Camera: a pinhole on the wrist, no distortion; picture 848 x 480 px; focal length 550.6 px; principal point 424.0 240.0 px. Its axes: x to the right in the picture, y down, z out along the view. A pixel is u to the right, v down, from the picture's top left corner.
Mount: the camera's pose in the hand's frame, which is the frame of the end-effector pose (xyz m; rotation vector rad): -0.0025 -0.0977 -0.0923 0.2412 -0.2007 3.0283
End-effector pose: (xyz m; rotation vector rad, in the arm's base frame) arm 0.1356 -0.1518 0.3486 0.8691 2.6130 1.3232
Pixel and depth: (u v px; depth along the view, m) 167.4 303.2 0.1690
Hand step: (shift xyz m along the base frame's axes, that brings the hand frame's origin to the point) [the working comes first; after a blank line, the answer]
In the camera's frame: -0.0788 0.0194 0.1690

-0.1295 0.0246 -0.1314
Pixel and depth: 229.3 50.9 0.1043
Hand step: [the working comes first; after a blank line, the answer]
In the camera's frame: -0.0369 -0.0358 0.1043

-0.0777 -0.0034 -0.0570
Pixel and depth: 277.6 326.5 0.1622
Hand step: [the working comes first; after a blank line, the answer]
In the camera's frame: -0.0431 0.0255 0.1622

-0.1003 0.0033 -0.1382
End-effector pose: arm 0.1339 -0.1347 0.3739 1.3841 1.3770 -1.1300
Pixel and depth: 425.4 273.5 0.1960
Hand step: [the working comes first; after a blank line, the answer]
In the camera's frame: 0.0005 0.0119 0.1960

-0.1398 -0.0867 -0.0433
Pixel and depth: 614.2 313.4 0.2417
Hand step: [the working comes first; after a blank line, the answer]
In the camera's frame: 0.0835 0.0322 0.2417

-0.1592 -0.1578 0.0196
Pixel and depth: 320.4 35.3 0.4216
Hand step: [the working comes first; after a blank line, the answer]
In the camera's frame: -0.0793 -0.1567 0.4216

-0.0206 -0.2833 -0.2245
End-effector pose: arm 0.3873 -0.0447 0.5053 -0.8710 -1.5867 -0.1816
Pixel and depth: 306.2 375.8 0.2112
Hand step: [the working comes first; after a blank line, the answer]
In the camera's frame: -0.0452 0.0521 0.2112

-0.1888 -0.0414 0.1031
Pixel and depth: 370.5 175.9 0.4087
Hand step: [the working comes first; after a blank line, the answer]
In the camera's frame: -0.0397 -0.0476 0.4087

-0.3056 0.1418 0.0612
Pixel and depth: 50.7 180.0 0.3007
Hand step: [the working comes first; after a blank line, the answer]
In the camera's frame: -0.2039 -0.0328 0.3007

-0.2028 0.1159 0.2273
